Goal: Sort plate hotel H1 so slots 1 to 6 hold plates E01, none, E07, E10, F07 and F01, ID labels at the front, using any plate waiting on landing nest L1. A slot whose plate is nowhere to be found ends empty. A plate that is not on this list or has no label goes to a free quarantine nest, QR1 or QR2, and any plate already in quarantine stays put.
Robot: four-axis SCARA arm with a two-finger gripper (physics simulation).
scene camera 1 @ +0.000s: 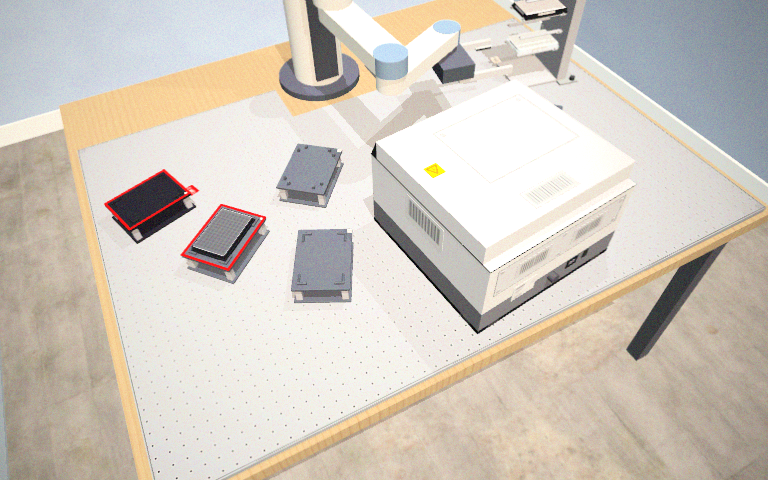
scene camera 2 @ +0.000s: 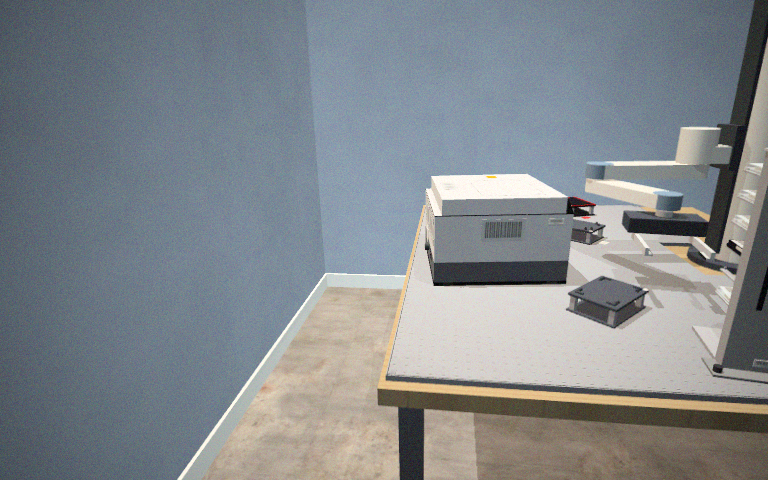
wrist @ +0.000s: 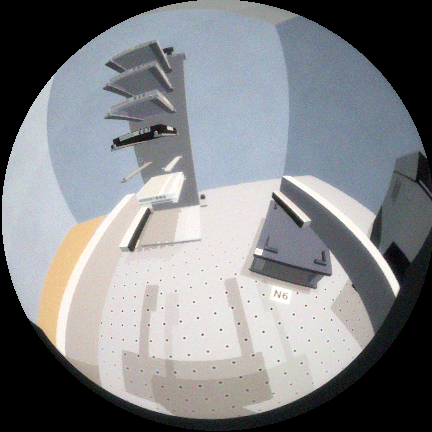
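Pixels of known places: gripper, fingertip midpoint: (scene camera 1: 500, 55) (scene camera 2: 679, 254) (wrist: 210, 191); arm's base at its link origin: (scene camera 1: 319, 77) (scene camera 2: 732, 261).
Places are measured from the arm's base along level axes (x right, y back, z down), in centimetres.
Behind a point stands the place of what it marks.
Plate hotel H1 (scene camera 1: 560, 50) @(x -61.5, y -37.0, z -10.8 cm) (scene camera 2: 741, 333) @(x -64.5, y -37.3, z -9.5 cm) (wrist: 189, 150) @(x -61.2, y -38.2, z -17.3 cm) stands at the table's far right. In the wrist view its lowest slot holds a white plate (wrist: 162, 189) @(x -51.6, y -31.5, z -12.5 cm). The slot above shows bare rails. Above these sit a black plate (wrist: 145, 136) @(x -49.4, y -31.4, z -21.8 cm) and three pale plates (wrist: 140, 106) @(x -52.4, y -30.7, z -27.1 cm) (wrist: 137, 78) @(x -52.1, y -30.5, z -32.5 cm) (wrist: 136, 56) @(x -52.1, y -30.2, z -37.8 cm); their labels are too blurred to read surely. My gripper (scene camera 1: 501, 56) @(x -39.2, y -37.5, z -16.1 cm) (scene camera 2: 673, 247) @(x -39.2, y -37.5, z -16.1 cm) (wrist: 210, 191) @(x -39.2, y -37.5, z -16.1 cm) is open and empty, low in front of the hotel, facing it. A grey-topped plate (scene camera 1: 223, 230) @(x 45.4, y -55.1, z -7.7 cm) sits on one red-edged nest; the other red-edged nest (scene camera 1: 148, 199) @(x 58.4, y -35.7, z -6.3 cm) has a black top with no distinct plate. L1 cannot be identified.
Nest N6 (scene camera 2: 608, 292) @(x -40.9, y -52.7, z -6.3 cm) (wrist: 295, 245) @(x -36.8, y -49.1, z -6.3 cm) stands right of my gripper in the wrist view. A large white instrument (scene camera 1: 504, 169) @(x -5.9, y -83.8, z -26.7 cm) (scene camera 2: 501, 237) @(x -27.5, y -77.5, z -15.7 cm) stands at the table's front. Two bare grey nests (scene camera 1: 310, 168) @(x 20.4, y -44.1, z -6.3 cm) (scene camera 1: 322, 259) @(x 28.9, y -71.8, z -6.3 cm) stand between it and the red-edged nests.
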